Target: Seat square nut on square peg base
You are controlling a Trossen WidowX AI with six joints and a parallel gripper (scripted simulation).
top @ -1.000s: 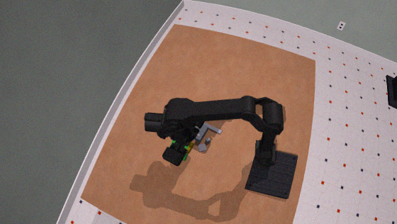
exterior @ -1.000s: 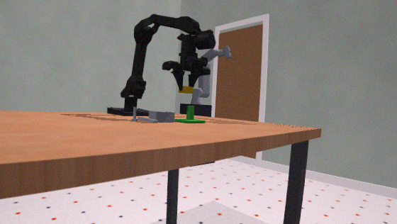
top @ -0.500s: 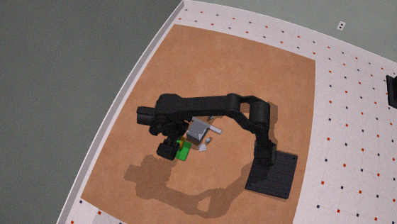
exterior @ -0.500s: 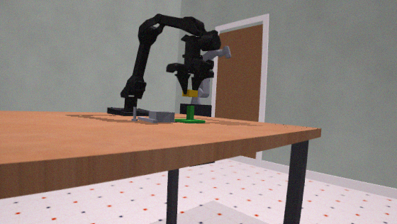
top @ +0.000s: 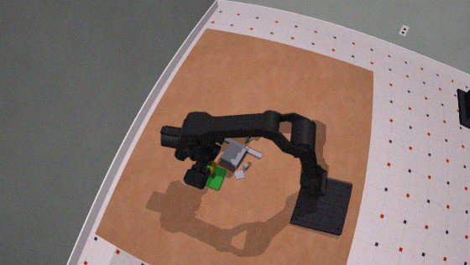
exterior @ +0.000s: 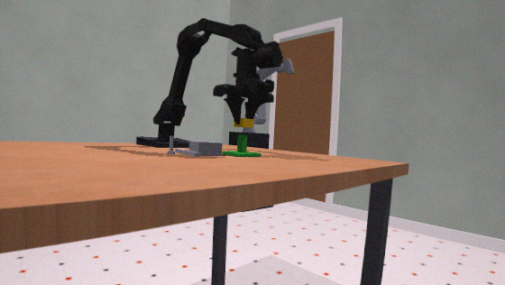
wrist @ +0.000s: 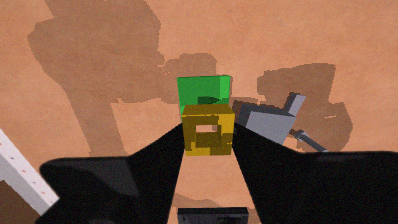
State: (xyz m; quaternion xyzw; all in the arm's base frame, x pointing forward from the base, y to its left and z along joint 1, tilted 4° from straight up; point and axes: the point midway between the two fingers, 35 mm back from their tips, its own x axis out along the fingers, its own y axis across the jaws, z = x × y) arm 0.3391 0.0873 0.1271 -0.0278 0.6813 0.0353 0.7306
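My hand is 12 cm above the grey square plate, 8 cm past it and 5 cm to the left of it. The rest, counted from my hand: grey pin: 19 cm to the right, 11 cm below, 6 cm behind; grey block: 11 cm below, 10 cm to the right, 4 cm behind.
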